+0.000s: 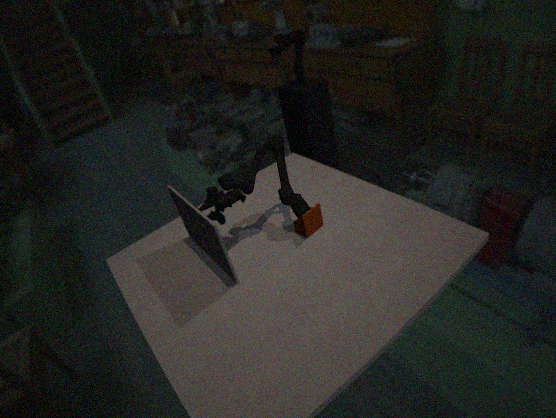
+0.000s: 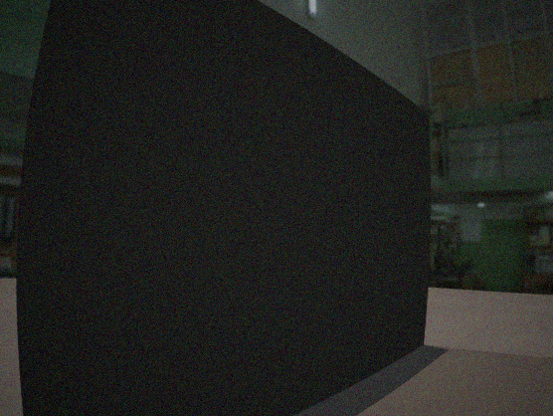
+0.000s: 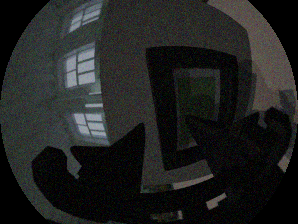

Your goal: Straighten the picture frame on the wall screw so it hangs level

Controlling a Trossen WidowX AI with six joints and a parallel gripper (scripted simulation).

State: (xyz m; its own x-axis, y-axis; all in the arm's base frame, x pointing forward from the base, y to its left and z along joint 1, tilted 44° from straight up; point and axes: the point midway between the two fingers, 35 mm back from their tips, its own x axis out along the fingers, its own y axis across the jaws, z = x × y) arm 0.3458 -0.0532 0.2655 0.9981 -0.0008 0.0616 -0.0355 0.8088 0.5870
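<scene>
The picture frame lies 5 cm below my gripper tip, 1 cm to the right of it and 1 cm ahead of it. Also, from my gripper tip: wall panel 7 cm below, 2 cm ahead, 1 cm to the left.
</scene>
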